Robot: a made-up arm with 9 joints. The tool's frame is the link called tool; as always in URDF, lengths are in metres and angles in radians. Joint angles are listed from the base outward. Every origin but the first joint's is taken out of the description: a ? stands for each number. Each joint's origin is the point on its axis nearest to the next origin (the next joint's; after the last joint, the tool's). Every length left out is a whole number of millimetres.
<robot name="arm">
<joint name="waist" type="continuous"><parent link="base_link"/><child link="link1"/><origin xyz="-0.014 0 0.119" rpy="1.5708 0 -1.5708"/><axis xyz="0 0 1"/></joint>
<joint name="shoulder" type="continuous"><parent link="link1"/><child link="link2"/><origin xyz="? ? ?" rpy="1.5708 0 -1.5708"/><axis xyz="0 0 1"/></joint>
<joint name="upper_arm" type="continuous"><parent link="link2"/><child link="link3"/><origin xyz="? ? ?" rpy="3.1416 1.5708 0"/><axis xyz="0 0 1"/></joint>
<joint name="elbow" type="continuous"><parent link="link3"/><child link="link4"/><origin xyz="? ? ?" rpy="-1.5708 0 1.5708"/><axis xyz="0 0 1"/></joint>
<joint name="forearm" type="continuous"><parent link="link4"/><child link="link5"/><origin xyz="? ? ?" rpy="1.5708 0 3.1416"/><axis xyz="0 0 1"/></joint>
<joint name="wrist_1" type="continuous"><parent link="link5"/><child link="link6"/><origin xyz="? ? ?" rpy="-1.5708 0 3.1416"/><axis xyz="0 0 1"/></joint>
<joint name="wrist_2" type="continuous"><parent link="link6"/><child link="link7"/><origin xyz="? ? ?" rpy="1.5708 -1.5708 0"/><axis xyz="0 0 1"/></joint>
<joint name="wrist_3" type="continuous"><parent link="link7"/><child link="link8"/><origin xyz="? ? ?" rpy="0 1.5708 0"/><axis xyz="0 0 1"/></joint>
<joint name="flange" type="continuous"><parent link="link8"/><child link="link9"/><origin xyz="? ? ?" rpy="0 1.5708 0"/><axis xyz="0 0 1"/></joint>
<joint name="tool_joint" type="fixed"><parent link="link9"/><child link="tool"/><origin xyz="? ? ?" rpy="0 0 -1.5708"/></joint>
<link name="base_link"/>
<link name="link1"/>
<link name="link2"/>
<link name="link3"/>
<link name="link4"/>
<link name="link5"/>
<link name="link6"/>
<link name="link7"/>
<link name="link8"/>
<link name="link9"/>
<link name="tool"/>
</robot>
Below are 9 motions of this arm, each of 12 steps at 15 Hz.
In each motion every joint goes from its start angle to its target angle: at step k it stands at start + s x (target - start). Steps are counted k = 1, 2, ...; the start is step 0. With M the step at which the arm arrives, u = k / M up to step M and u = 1 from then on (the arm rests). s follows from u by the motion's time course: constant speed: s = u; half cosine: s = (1 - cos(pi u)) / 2; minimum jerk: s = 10 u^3 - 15 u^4 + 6 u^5.
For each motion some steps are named. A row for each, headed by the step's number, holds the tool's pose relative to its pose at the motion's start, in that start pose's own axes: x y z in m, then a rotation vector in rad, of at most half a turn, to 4 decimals.
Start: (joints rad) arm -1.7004 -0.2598 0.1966 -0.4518 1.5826 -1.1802 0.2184 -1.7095 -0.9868
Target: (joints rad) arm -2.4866 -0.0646 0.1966 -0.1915 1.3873 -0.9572 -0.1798 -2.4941 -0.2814
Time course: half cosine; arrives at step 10
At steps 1, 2, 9, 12:
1: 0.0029 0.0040 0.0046 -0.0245 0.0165 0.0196
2: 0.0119 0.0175 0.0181 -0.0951 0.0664 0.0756
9: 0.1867 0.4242 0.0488 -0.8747 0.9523 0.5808
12: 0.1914 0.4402 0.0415 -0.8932 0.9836 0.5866

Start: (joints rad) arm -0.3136 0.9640 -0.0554 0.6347 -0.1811 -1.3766 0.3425 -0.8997 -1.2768
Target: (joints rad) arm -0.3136 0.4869 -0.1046 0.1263 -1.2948 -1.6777 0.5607 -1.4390 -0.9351
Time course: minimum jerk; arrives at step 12
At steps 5, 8, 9, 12:
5: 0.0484 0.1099 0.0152 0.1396 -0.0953 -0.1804
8: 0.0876 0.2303 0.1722 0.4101 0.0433 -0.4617
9: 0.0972 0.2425 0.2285 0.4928 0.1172 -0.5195
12: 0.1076 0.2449 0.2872 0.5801 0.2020 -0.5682

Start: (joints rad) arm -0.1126 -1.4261 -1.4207 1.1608 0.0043 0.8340 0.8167 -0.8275 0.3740
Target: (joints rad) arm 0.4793 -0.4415 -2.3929 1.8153 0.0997 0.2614 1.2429 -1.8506 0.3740
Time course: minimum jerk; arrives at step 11
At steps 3, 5, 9, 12:
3: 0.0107 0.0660 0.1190 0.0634 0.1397 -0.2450
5: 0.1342 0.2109 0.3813 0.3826 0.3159 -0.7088
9: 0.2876 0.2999 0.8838 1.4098 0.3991 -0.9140
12: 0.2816 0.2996 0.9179 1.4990 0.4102 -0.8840

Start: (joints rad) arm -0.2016 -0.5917 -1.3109 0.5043 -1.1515 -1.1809 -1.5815 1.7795 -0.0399
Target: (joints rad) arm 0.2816 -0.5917 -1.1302 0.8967 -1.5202 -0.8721 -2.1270 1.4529 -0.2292
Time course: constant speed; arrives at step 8
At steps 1, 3, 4, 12:
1: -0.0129 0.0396 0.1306 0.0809 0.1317 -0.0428
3: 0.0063 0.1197 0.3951 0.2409 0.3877 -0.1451
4: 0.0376 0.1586 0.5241 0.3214 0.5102 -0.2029
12: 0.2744 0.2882 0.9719 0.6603 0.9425 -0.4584

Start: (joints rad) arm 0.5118 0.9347 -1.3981 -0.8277 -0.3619 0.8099 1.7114 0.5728 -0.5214
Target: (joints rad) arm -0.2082 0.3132 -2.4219 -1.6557 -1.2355 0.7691 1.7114 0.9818 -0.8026
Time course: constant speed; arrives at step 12
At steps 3, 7, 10, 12:
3: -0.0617 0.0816 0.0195 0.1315 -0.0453 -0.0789
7: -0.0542 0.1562 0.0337 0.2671 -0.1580 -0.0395
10: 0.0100 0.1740 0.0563 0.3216 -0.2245 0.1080
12: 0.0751 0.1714 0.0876 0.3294 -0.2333 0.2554

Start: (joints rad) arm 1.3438 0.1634 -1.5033 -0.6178 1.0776 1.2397 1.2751 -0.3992 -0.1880
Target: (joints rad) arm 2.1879 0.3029 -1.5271 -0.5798 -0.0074 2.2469 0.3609 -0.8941 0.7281
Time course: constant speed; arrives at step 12
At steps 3, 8, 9, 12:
3: -0.0213 -0.1070 -0.1068 0.3609 0.2430 0.5890
8: 0.0025 0.0073 -0.4281 1.0761 0.0837 1.5220
9: -0.0005 0.0755 -0.4759 1.2093 -0.0396 1.6813
12: -0.0267 0.3072 -0.5301 1.5308 -0.5853 2.0524

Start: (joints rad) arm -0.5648 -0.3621 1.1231 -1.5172 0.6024 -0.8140 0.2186 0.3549 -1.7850
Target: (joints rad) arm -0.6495 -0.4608 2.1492 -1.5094 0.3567 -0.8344 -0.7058 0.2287 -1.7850
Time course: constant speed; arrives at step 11
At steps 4, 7, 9, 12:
4: 0.3202 -0.1245 0.2598 -0.2853 0.2710 0.5904
7: 0.6265 -0.0595 0.3937 -0.4650 0.5054 1.0360
9: 0.8260 0.0557 0.4303 -0.5648 0.6776 1.3324
12: 0.9985 0.2156 0.4173 -0.6454 0.8646 1.6261

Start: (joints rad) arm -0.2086 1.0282 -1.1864 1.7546 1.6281 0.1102 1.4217 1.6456 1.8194
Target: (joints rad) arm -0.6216 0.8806 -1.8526 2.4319 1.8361 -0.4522 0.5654 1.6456 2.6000
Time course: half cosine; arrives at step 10
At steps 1, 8, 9, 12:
1: -0.0043 -0.0075 -0.0081 -0.0230 -0.0210 0.0392
8: 0.0332 -0.0408 -0.0491 -0.8626 -0.3911 1.5229
9: 0.0355 -0.0159 -0.0469 -0.9232 -0.3881 1.6441
12: 0.0359 -0.0067 -0.0466 -0.9434 -0.3860 1.6859

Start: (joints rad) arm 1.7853 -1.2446 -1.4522 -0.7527 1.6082 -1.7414 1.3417 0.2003 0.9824
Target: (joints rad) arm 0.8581 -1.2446 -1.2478 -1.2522 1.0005 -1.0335 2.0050 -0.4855 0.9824
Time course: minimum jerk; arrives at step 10
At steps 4, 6, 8, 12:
4: 0.0616 0.0100 -0.1743 0.3020 -0.2235 -0.1873
6: 0.1709 0.0542 -0.3269 0.7557 -0.5324 -0.3122
8: 0.2508 0.0930 -0.3970 1.1185 -0.7853 -0.3146
12: 0.2673 0.1017 -0.4091 1.2008 -0.8457 -0.3029

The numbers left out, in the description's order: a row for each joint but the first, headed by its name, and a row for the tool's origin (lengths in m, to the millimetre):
shoulder: -0.036 -0.337 0
upper_arm: 0.346 0.111 0
elbow: -0.139 -0.16 0
forearm: 0.076 -0.01 0
wrist_1: 0.026 0.096 0
wrist_2: -0.233 -0.229 0
wrist_3: -0.112 -0.104 0
flange: -0.097 0.212 0
tool: -0.109 0.255 0

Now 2 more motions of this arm.
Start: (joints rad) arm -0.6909 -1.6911 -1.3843 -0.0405 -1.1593 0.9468 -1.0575 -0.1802 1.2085
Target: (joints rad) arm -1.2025 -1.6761 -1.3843 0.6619 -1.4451 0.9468 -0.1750 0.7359 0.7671
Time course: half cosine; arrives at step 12
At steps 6, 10, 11, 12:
6: 0.2376 -0.0162 -0.1080 -0.3596 -0.2870 -0.9866
10: 0.4202 -0.2151 -0.2092 -0.7861 -0.2836 -1.8628
11: 0.4307 -0.2469 -0.2216 -0.8448 -0.2671 -1.9594
12: 0.4336 -0.2580 -0.2259 -0.8654 -0.2606 -1.9919

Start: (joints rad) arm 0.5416 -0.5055 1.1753 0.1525 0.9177 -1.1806 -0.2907 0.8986 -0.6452
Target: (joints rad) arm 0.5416 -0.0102 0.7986 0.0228 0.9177 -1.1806 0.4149 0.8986 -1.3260
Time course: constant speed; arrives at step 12
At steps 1, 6, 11, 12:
1: -0.0335 0.0470 0.0279 -0.0276 0.0131 -0.1186
6: -0.1221 0.2866 0.1591 -0.2273 0.0549 -0.7010
11: -0.0978 0.4824 0.2434 -0.5298 0.0227 -1.2450
12: -0.0842 0.5107 0.2530 -0.6022 0.0028 -1.3459

